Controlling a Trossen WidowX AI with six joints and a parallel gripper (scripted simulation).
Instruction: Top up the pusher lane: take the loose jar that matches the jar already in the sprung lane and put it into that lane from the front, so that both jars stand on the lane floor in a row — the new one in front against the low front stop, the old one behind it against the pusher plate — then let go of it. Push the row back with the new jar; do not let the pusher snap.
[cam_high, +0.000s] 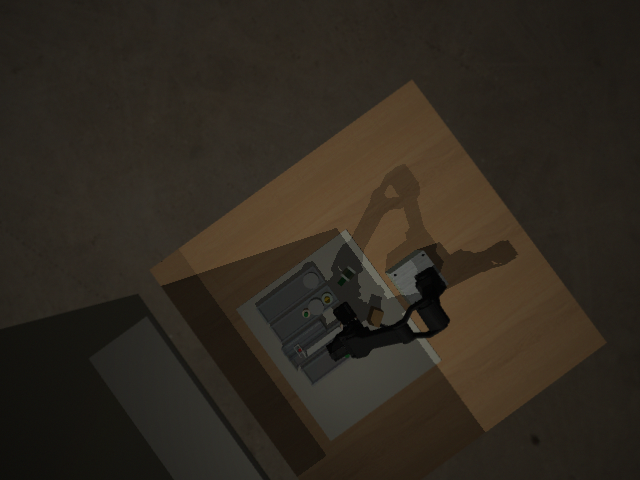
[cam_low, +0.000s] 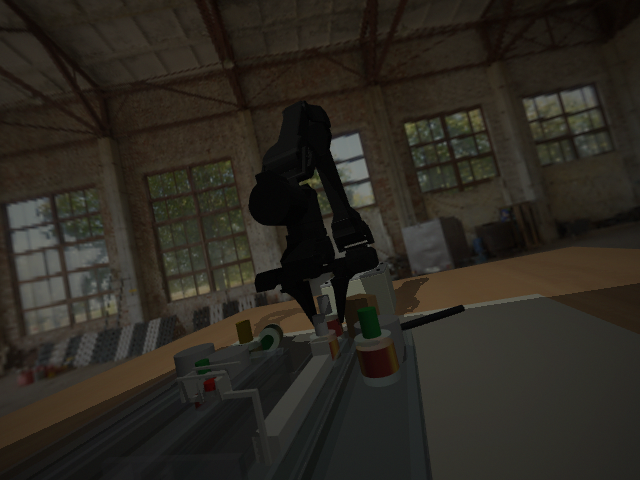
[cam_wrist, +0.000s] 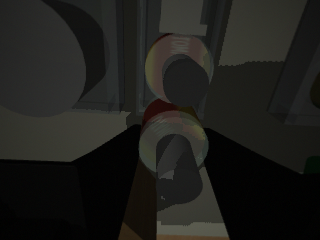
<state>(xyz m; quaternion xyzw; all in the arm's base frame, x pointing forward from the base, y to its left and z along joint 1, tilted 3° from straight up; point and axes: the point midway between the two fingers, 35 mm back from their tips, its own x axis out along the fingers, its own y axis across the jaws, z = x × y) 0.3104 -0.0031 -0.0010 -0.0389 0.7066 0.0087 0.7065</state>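
Now: the brown block 80 mm behind my gripper tip, 30 mm to the left of it and 10 mm below it. Also, from my gripper tip: pale shelf (530 mm ahead, 50 mm to the left, 320 mm above); sprung lane (170 mm ahead, 20 mm to the right, 30 mm below); thin black rod (120 mm behind, 140 mm to the left, 40 mm below).
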